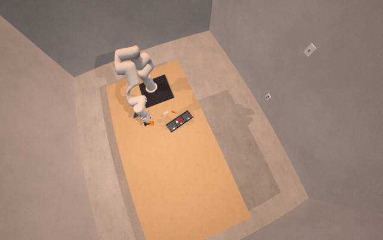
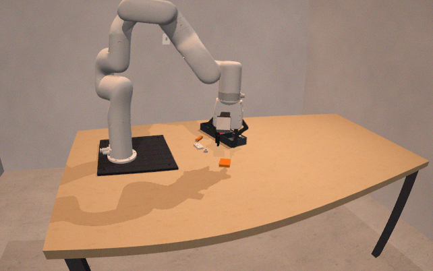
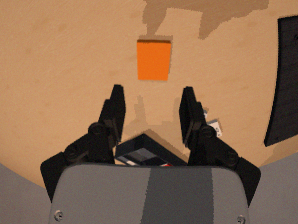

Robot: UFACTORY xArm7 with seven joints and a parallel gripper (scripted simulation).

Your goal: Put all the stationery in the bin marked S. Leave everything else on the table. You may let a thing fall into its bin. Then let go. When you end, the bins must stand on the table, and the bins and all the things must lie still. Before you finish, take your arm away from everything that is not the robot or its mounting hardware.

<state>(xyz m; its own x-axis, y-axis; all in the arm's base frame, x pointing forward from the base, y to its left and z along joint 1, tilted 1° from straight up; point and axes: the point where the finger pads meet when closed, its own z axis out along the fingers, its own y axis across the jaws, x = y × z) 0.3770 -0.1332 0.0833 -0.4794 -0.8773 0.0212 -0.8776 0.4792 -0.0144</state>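
Right now the orange block is 9 cm below my hand. The rest, counted from my hand: white flat piece (18 cm to the left, 9 cm below, 4 cm behind); then orange stick (25 cm to the left, 8 cm below, 1 cm behind); then grey nut (12 cm to the left, 9 cm below, 3 cm behind).
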